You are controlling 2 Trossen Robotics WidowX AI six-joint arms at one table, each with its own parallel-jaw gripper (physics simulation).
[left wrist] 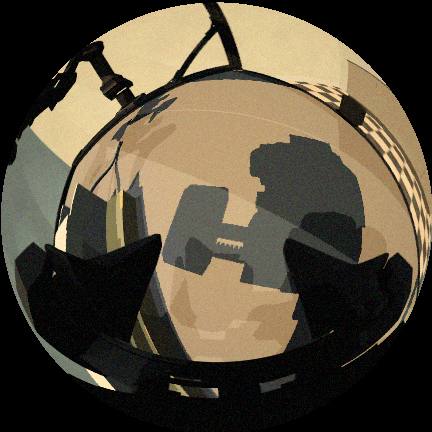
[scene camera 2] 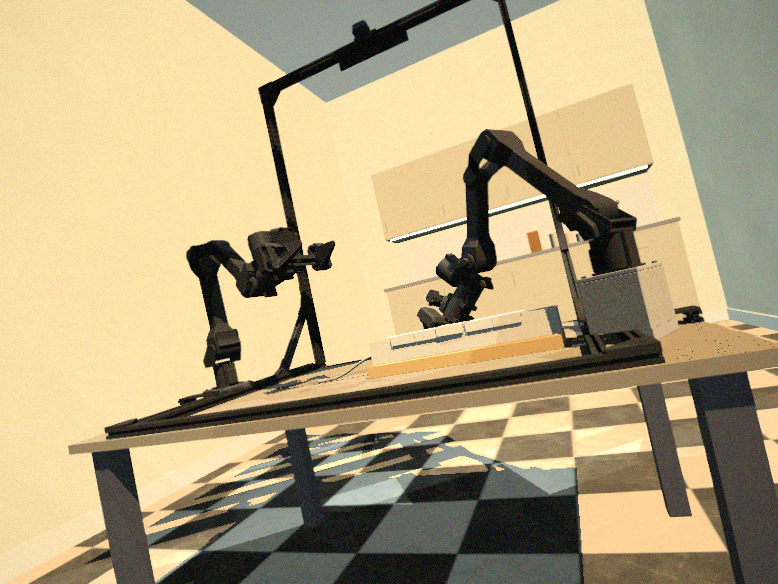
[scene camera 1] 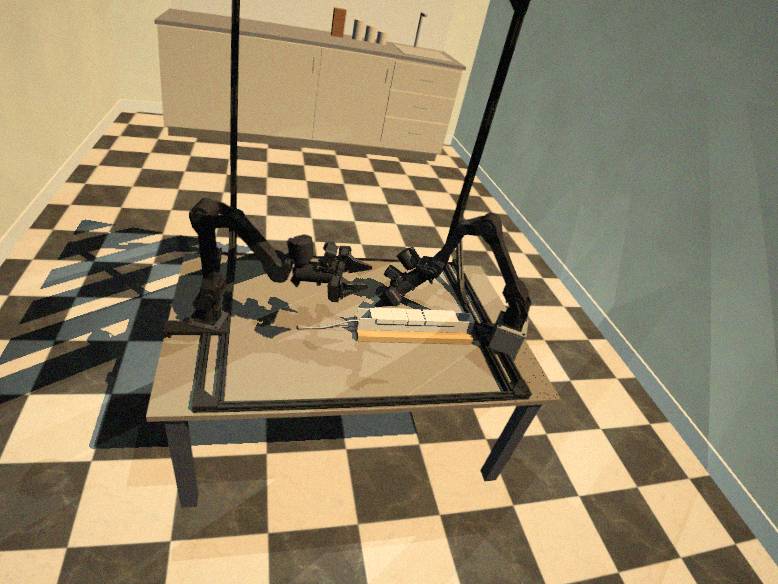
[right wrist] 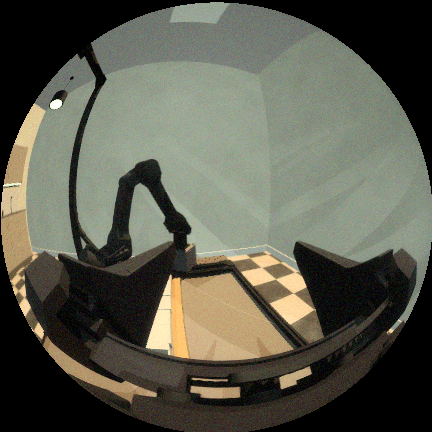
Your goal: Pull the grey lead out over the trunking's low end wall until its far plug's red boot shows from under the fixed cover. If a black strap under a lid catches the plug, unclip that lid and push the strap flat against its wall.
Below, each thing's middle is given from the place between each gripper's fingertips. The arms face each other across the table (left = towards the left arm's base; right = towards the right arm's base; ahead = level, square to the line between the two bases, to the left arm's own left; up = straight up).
The trunking (scene camera 2: 541, 329) lies 13 cm ahead of my left hand, 12 cm to the left of it and 2 cm above it.
I see the trunking 27 cm below my right hand, 21 cm to the left of it and 13 cm behind it.
